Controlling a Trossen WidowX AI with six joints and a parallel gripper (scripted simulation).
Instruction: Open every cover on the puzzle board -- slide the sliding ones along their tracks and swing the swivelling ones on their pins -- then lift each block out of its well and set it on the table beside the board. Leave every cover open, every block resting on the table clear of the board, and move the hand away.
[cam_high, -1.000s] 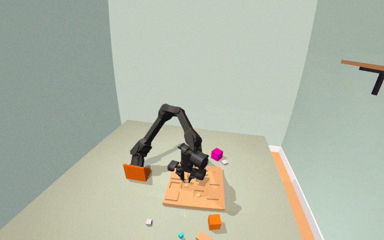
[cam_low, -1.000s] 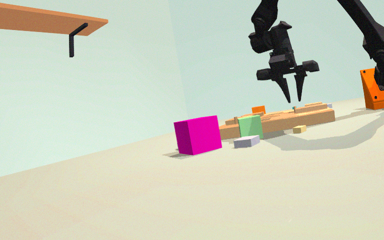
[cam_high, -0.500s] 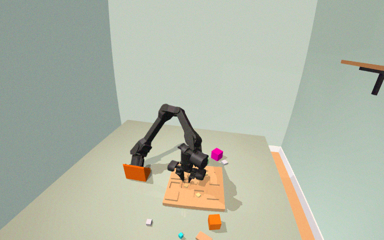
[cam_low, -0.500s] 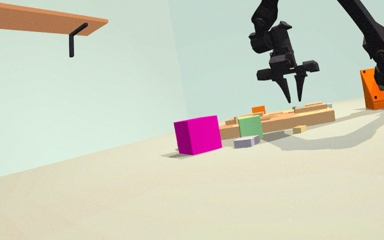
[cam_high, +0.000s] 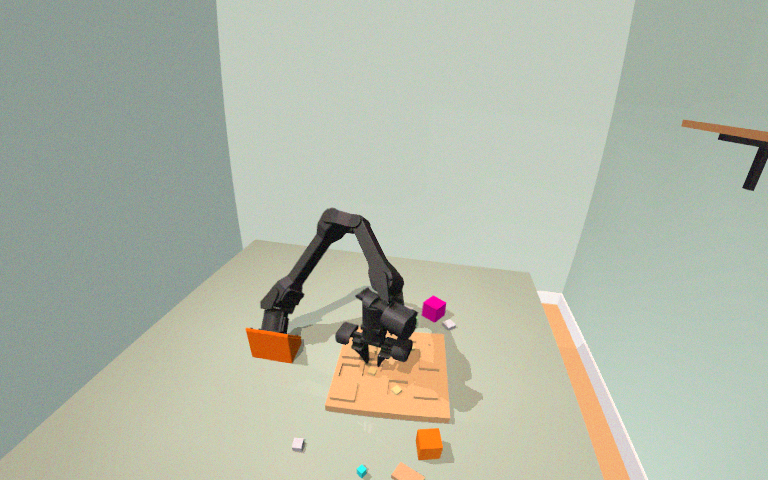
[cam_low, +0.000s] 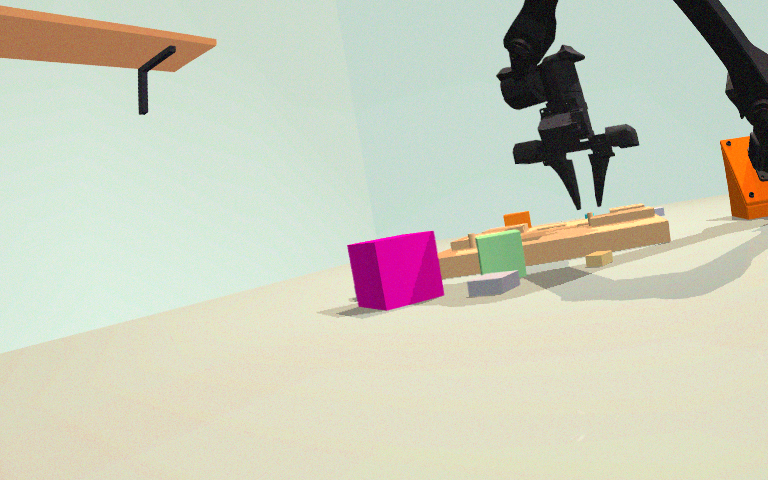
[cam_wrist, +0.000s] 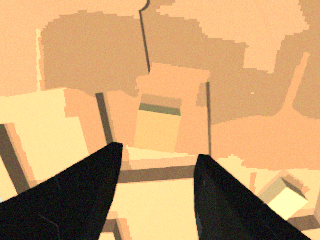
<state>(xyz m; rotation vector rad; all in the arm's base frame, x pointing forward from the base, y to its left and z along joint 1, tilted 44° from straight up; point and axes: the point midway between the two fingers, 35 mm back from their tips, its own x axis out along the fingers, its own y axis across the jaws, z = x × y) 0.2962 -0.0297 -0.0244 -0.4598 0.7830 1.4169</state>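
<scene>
The tan puzzle board is 40 mm ahead of my gripper tip and 20 mm below it. Round my gripper tip: cyan block (20 mm ahead, 270 mm to the right, 30 mm below); then orange cube (150 mm ahead, 190 mm to the right, 20 mm below); then green block (80 mm ahead, 230 mm to the left, 20 mm below).
</scene>
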